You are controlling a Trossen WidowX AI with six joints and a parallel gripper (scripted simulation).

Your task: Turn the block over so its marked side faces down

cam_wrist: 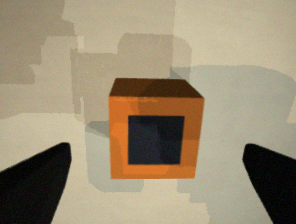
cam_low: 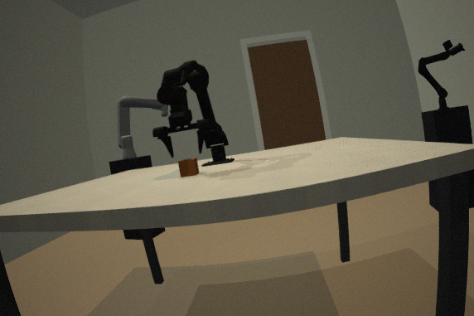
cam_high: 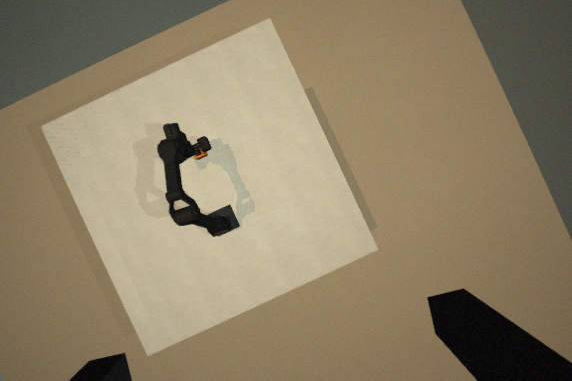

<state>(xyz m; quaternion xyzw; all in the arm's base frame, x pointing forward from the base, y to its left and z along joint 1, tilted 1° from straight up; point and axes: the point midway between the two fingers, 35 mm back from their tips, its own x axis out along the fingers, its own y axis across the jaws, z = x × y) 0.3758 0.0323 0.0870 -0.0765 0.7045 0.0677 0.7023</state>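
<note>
Right now my gripper tip is 3 cm above the block.
</note>
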